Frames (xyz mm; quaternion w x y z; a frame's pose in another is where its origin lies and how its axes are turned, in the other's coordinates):
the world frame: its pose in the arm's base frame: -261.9 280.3 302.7 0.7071 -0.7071 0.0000 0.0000
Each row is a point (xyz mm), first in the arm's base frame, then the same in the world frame.
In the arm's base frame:
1: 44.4 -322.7 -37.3
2: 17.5 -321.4 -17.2
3: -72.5 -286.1 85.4
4: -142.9 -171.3 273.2
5: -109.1 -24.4 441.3
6: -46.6 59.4 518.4
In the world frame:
1: 306.3 340.0 -603.0
2: 279.4 319.9 -601.7
3: 189.4 217.3 -566.4
4: 119.0 29.5 -451.6
5: 152.8 -138.6 -304.7
6: 215.3 -215.7 -220.9

